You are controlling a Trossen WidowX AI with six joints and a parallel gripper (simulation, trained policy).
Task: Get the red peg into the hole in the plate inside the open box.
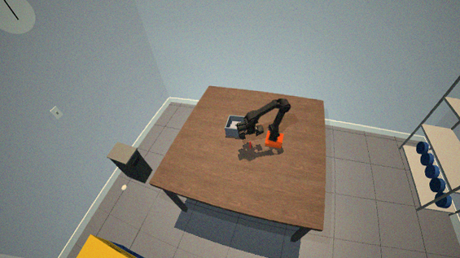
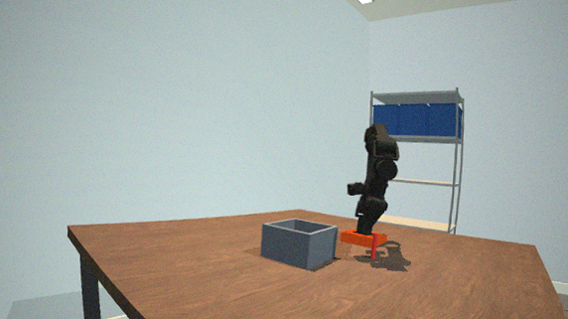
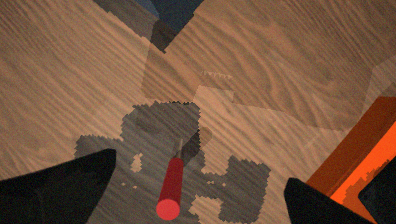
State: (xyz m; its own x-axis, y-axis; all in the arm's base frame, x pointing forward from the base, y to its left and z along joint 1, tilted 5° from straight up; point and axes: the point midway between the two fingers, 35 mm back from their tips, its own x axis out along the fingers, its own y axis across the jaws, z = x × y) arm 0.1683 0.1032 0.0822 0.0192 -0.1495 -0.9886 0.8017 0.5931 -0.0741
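Now: the red peg 60 mm below my gripper tip, 30 mm to the left of it and 10 mm behind it. Round my gripper tip: grey box 170 mm ahead, 120 mm to the right, 70 mm below.
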